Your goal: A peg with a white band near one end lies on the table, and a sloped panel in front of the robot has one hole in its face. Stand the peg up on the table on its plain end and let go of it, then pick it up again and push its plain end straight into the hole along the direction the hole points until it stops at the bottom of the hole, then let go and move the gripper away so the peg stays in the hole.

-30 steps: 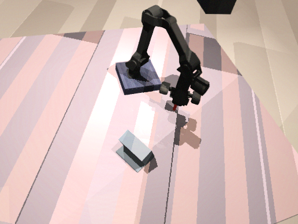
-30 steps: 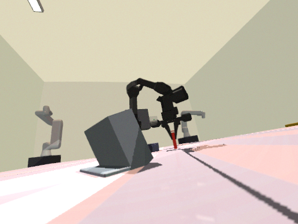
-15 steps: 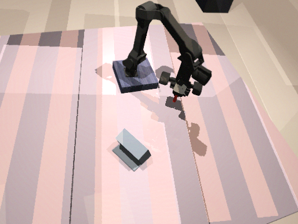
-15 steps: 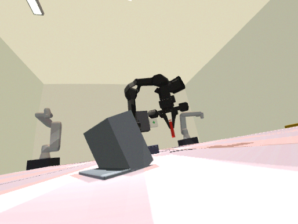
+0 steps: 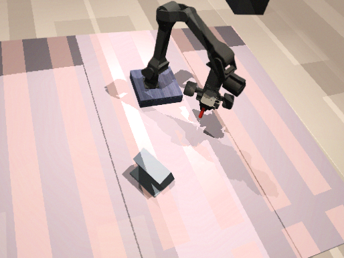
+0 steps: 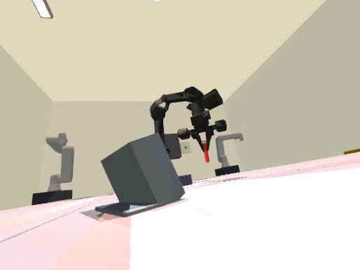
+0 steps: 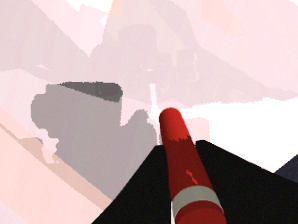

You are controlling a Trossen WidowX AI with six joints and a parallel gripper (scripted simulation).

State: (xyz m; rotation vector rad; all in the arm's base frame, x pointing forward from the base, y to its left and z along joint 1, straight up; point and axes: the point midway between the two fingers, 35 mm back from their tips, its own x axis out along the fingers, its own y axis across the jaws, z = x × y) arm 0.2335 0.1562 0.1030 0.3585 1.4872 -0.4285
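Now: the sloped panel 190 mm ahead of my gripper tip, 230 mm to the right of it and 70 mm below it. The rest, counted from my gripper tip: thin flat foot 210 mm ahead, 250 mm to the right, 110 mm below; then red peg 20 mm above.
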